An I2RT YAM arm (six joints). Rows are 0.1 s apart.
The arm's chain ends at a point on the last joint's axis. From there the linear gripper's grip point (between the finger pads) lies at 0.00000 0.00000 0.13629 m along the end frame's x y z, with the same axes.
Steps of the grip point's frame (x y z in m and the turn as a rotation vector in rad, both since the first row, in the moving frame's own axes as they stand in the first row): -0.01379, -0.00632, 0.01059, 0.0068, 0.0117, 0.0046; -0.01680, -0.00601, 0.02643, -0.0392, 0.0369, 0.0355; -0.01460, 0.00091, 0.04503, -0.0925, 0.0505, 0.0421; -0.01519, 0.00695, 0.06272, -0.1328, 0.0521, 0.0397; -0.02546, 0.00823, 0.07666, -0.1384, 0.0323, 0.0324; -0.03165, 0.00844, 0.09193, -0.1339, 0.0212, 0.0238; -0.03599, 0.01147, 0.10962, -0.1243, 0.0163, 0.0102; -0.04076, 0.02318, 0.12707, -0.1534, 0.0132, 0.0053
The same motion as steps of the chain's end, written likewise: -0.01539, -0.00540, 0.01060, 0.0068, 0.0117, 0.0046; -0.02173, -0.01144, 0.02663, -0.0392, 0.0369, 0.0355; -0.02120, -0.01181, 0.04579, -0.0925, 0.0505, 0.0421; -0.02191, -0.01122, 0.06410, -0.1328, 0.0521, 0.0397; -0.02954, -0.01064, 0.07803, -0.1384, 0.0323, 0.0324; -0.03431, -0.00979, 0.09318, -0.1339, 0.0212, 0.0238; -0.03812, -0.00544, 0.11069, -0.1243, 0.0163, 0.0102; -0.04250, 0.00235, 0.12868, -0.1534, 0.0132, 0.0053
